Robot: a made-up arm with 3 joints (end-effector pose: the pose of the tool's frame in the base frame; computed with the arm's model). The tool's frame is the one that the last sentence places.
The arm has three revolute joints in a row. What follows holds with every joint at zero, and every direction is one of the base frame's.
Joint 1 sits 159.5 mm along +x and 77.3 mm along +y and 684.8 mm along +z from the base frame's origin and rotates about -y.
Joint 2 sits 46 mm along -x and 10.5 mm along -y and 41.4 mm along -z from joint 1 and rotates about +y.
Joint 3 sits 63.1 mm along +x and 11.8 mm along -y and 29 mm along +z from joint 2 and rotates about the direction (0.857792, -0.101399, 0.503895).
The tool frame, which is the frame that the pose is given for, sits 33.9 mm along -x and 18.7 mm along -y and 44.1 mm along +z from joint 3; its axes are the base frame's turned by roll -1.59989, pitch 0.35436 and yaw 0.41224 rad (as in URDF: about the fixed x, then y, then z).
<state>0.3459 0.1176 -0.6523</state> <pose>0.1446 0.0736 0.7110 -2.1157 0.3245 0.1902</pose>
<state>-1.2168 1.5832 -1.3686</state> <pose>0.0779 0.1054 0.6457 0.2454 -0.6759 -2.3071</pose>
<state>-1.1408 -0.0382 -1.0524</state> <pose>0.1800 0.0937 0.7038 -2.0564 1.2575 1.6509</pose>
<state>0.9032 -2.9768 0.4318</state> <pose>0.1792 0.0151 0.5553 0.1910 1.5676 1.6459</pose>
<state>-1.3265 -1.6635 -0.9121</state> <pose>0.1196 0.0872 0.7980 -2.2449 0.5045 -0.0366</pose>
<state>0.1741 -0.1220 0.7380</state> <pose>0.1459 0.0044 0.6936 -1.1394 -0.8145 0.5651</pose>
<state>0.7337 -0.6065 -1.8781</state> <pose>0.1373 0.1137 0.6918 -1.7218 1.0675 -1.4688</pose>
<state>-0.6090 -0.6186 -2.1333</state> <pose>0.1684 0.1122 0.6960 2.4104 -1.6522 0.2337</pose>
